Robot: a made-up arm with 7 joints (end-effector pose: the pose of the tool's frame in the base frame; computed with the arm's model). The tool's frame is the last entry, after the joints.
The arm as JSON. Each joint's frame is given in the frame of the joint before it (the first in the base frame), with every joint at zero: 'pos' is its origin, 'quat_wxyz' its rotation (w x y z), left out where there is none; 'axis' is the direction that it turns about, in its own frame. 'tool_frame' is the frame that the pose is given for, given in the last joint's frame.
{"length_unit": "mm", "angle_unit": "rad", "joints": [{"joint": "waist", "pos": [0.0, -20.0, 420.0], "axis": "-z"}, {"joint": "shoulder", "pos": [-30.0, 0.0, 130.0], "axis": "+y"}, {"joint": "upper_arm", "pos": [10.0, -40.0, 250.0], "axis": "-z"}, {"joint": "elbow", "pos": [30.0, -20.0, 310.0], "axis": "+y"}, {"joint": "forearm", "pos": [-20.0, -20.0, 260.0], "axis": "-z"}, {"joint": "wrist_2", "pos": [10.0, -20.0, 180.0], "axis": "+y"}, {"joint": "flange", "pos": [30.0, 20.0, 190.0], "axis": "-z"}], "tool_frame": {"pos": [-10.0, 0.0, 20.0]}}
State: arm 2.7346 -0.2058 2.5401 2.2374 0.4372 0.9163 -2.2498
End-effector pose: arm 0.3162 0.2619 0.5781 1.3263 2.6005 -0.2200
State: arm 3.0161 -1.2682 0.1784 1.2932 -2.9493 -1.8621 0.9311
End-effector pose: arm 0.3476 0.2323 1.1318 0.6674 -1.8412 -0.5490
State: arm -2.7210 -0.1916 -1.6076 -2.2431 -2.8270 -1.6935 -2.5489
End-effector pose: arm 0.1804 0.4130 0.9810 -0.3112 -0.6013 -2.3008
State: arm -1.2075 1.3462 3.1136 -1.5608 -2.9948 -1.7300 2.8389
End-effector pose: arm 0.2396 0.7348 0.3049 -1.1020 -0.6489 -1.2992
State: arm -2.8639 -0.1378 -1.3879 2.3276 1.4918 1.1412 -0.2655
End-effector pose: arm -0.3411 -0.2474 0.8080 -1.1238 -1.4433 0.6725
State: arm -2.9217 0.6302 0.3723 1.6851 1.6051 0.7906 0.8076
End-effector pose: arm -0.5524 0.5738 0.6760 -1.3788 -1.4115 -0.9715
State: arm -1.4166 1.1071 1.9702 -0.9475 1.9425 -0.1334 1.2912
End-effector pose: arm -0.3086 0.9105 0.8227 -1.3552 1.8181 2.0559
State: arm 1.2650 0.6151 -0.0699 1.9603 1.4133 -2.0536 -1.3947
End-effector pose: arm 0.2959 -0.5180 0.7124 0.1265 1.1055 1.1376
